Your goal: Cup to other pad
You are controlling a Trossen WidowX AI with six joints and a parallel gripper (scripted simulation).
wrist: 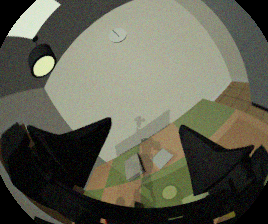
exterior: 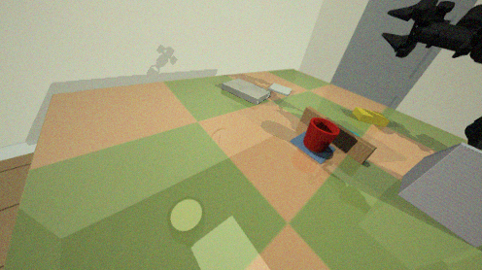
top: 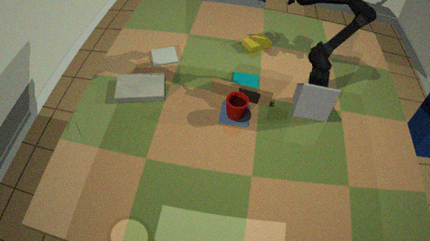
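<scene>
My gripper tip is now 35 cm to the right of the red cup, 30 cm above it and 9 cm past it. Round my gripper tip: wooden bar 32 cm below, 27 cm to the left, 9 cm behind; teal pad 35 cm below, 18 cm to the left, 10 cm behind; yellow block 32 cm below, 11 cm behind, 6 cm to the right.
</scene>
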